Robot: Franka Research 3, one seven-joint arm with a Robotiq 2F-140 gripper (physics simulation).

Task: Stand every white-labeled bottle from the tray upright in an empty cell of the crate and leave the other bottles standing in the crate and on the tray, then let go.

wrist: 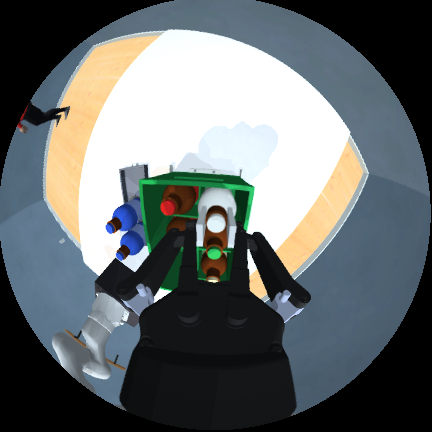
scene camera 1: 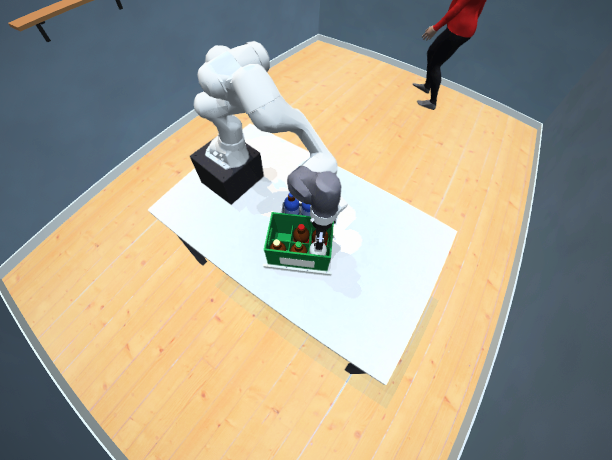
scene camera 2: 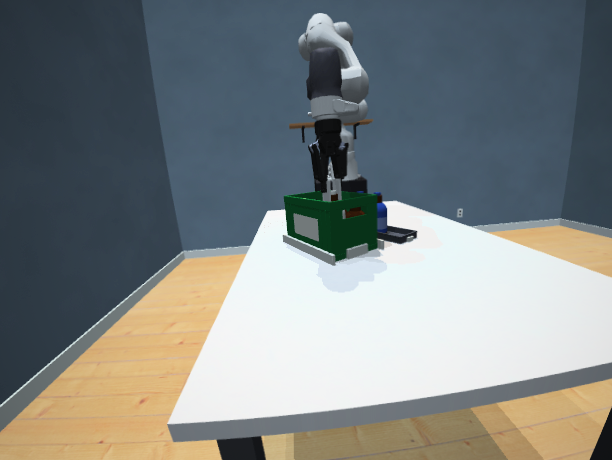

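The green crate [scene camera 1: 272,258] [scene camera 2: 355,232] [wrist: 195,179] stands on the table. My gripper [scene camera 1: 320,240] [scene camera 2: 331,191] [wrist: 216,214] is shut on the neck of the white-labeled bottle [scene camera 1: 318,249] [wrist: 217,199]. That bottle is upright, down inside the crate's front right cell in scene camera 1; its base is hidden. A green-capped brown bottle [scene camera 1: 298,249] and a cream-capped one [scene camera 1: 277,247] stand in the same row. A red-capped bottle [scene camera 1: 301,234] stands back middle, another [wrist: 180,198] back right. The back left cell is empty. Two blue bottles [scene camera 1: 291,204] [wrist: 125,217] stand on the dark tray [scene camera 2: 407,239].
The tray and its blue bottles are close behind the crate in scene camera 1. Low light-coloured strips [scene camera 2: 309,250] lie along the crate's foot. The arm's black base block [scene camera 1: 231,182] stands at the table's back. A person in red [scene camera 1: 462,22] is on the floor beyond the table.
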